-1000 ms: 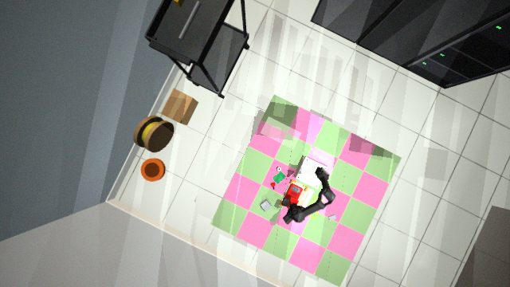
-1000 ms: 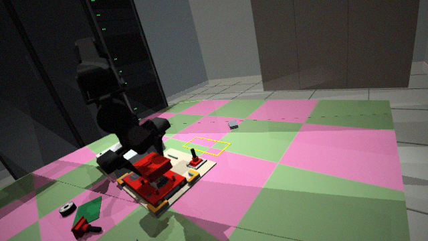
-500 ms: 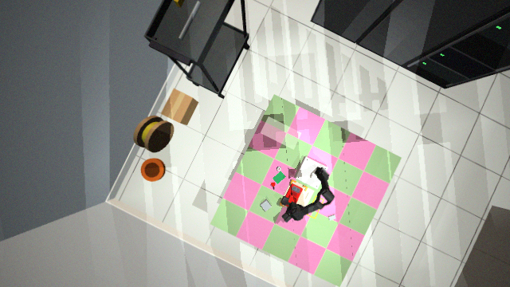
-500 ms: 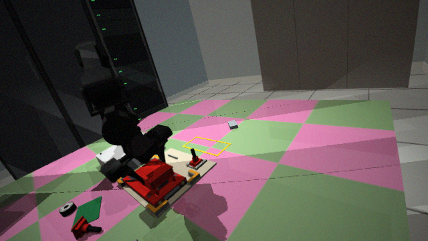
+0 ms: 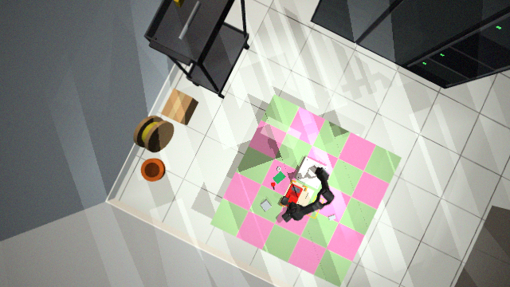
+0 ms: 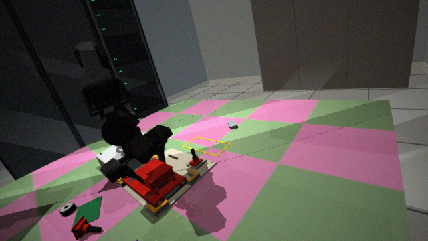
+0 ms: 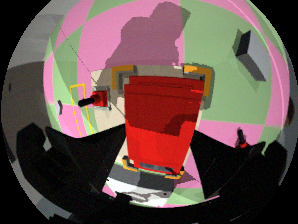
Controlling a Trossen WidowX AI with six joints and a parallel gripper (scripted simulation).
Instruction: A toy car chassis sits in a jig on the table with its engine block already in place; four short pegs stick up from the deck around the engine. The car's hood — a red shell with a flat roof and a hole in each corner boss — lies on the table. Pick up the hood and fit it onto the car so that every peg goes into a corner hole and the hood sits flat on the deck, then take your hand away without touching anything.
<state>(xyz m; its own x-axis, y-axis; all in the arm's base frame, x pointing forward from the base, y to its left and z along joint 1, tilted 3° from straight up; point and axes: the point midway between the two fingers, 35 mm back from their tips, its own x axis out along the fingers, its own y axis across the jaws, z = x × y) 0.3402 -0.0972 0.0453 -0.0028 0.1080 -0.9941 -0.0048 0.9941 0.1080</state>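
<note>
My gripper tip is 3 cm above the grey engine block. Also, from my gripper tip: red hood: right at my gripper tip; then green patch: 18 cm to the right, 13 cm behind, 6 cm below; then jig: 5 cm below, 4 cm behind, 3 cm to the left.
</note>
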